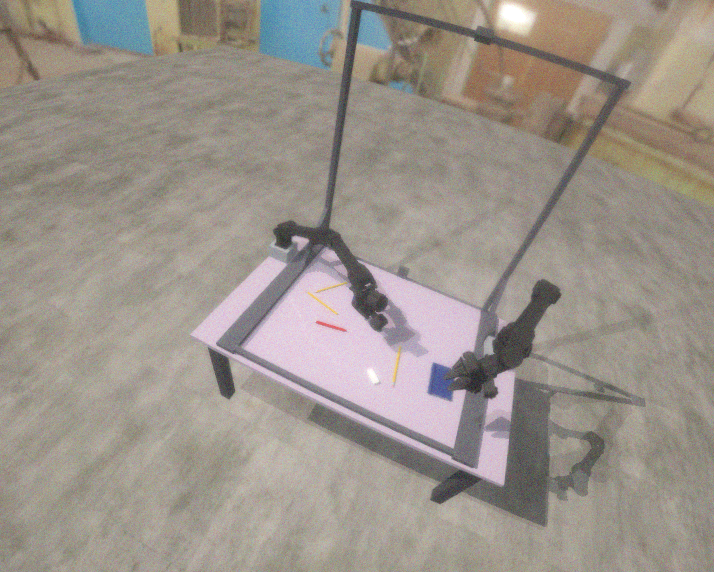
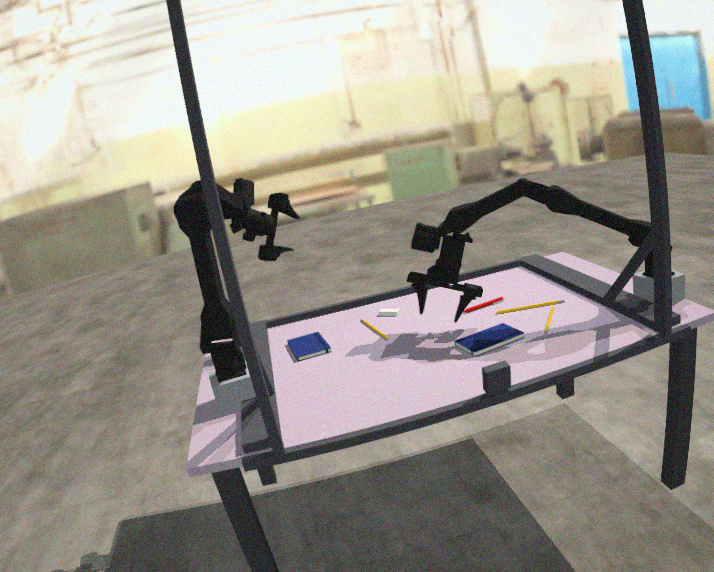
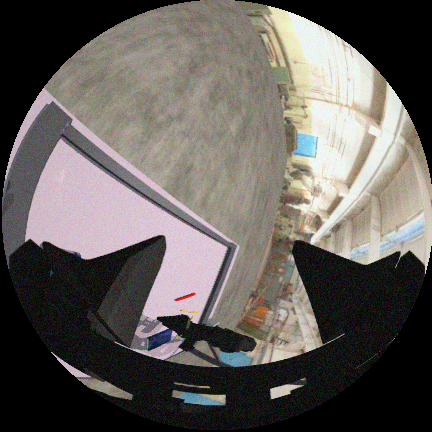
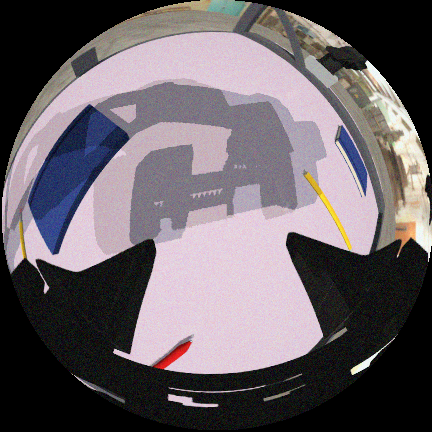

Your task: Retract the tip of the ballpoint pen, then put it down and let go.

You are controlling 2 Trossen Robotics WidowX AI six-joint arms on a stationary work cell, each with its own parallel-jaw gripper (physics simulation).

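Frame: origin at the left arm's base, x back, y right, z up, level; millimetres.
Seen in the pictures: left gripper, fingertip midpoint: (image 1: 445, 384) (image 2: 295, 234) (image 3: 231, 245); right gripper, fingertip midpoint: (image 2: 438, 318) (image 3: 159, 320) (image 4: 221, 243); left arm's base at its link origin: (image 1: 500, 348) (image 2: 230, 373) (image 4: 325, 66); right arm's base at its link origin: (image 1: 283, 243).
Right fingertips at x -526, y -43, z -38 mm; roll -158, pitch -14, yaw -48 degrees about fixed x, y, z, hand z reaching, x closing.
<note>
Offsets run from my right fingertips to a thing's top centre. Level surfaces: height alone.
A red pen-like stick {dx -165, dy -49, dz -19 mm} (image 1: 330, 326) (image 2: 483, 305) (image 3: 185, 296) (image 4: 172, 356) lies flat on the table {dz -31 mm} (image 1: 286, 342) (image 2: 357, 405); its tip is too small to read. Several thin yellow sticks lie there too: one {dx +126, dy -138, dz -24 mm} (image 1: 396, 366) (image 2: 374, 329) (image 4: 330, 207) alone, two others {dx -246, dy +61, dz -24 mm} (image 1: 322, 302) {dx -226, dy +168, dz -23 mm} (image 1: 331, 287) near the red stick. Which one is the ballpoint pen I cannot tell for certain. My left gripper (image 1: 451, 382) (image 2: 295, 234) (image 3: 231, 245) is open and empty, high above the table end with a blue notebook. My right gripper (image 2: 439, 317) (image 4: 221, 243) is open and empty above the middle of the table, near the red stick.
A blue notebook {dx +306, dy -151, dz -19 mm} (image 1: 438, 381) (image 2: 308, 345) (image 4: 354, 161) lies at the left arm's side. A larger blue notebook {dx -51, dy +159, dz -19 mm} (image 2: 489, 339) (image 4: 75, 175) lies beyond the right gripper. A white eraser {dx +47, dy -217, dz -19 mm} (image 1: 373, 376) (image 2: 388, 312) lies near the lone yellow stick. A dark frame (image 1: 341, 131) (image 2: 650, 119) rises from the table edge.
</note>
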